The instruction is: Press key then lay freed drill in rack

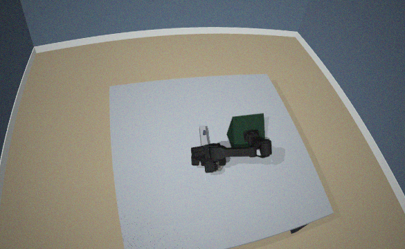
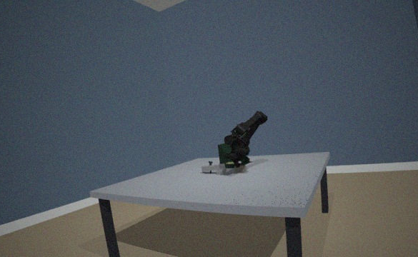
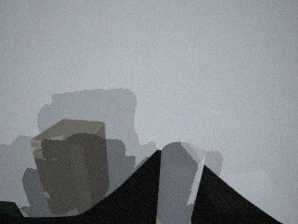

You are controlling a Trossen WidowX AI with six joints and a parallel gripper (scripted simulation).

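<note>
Now: the rack 80 mm behind my gripper tip, 10 mm to the right of it and 30 mm below it. From my gripper tip the other things lie so: block 50 mm behind, 190 mm to the right, 10 mm below; then drill 10 mm behind, 40 mm to the right, 30 mm above; then dark blue key 60 mm behind, 220 mm to the right, 10 mm above.
</note>
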